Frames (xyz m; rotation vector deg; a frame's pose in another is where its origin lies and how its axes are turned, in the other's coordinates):
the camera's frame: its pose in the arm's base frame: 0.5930 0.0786 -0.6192 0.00 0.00 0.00
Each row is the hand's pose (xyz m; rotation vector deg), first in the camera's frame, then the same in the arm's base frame.
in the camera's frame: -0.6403 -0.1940 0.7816 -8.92 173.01 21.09
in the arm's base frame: -0.0473 -0.1154 0.1624 -8.92 173.01 21.09
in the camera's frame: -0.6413 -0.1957 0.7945 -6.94 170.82 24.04
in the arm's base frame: -0.0483 -0.1171 0.1753 -6.94 170.82 24.04
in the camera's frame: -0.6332 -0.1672 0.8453 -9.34 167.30 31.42
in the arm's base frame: -0.0402 -0.0886 0.2261 -9.34 167.30 31.42
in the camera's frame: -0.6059 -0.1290 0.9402 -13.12 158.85 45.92
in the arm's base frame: -0.0129 -0.0504 0.3210 -13.12 158.85 45.92
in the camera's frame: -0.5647 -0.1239 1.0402 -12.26 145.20 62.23
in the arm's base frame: 0.0283 -0.0453 0.4210 -12.26 145.20 62.23
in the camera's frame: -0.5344 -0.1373 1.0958 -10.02 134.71 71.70
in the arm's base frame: 0.0586 -0.0587 0.4766 -10.02 134.71 71.70
